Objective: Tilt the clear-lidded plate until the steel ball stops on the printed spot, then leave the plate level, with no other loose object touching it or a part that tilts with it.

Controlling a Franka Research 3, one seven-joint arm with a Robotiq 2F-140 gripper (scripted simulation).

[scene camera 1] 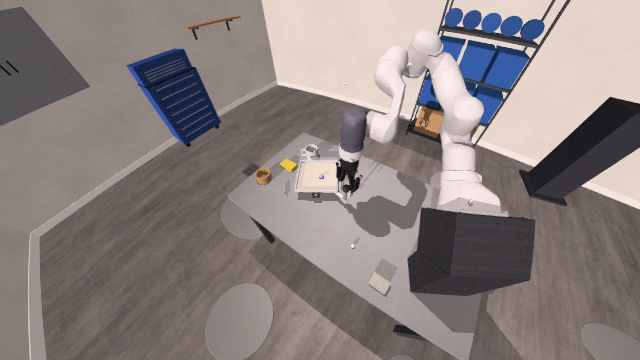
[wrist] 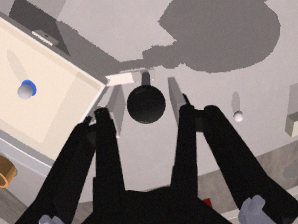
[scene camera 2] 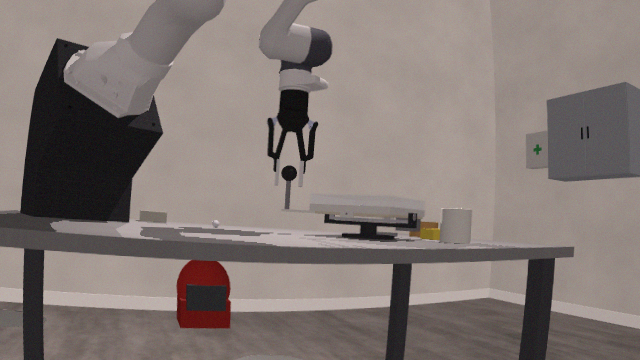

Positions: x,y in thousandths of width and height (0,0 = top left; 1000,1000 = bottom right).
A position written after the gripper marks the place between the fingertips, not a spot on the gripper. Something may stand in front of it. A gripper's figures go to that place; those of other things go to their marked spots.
Labels:
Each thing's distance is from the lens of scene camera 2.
gripper (scene camera 2: 451,515): 1.12 m
white mug (scene camera 2: 712,632): 1.09 m

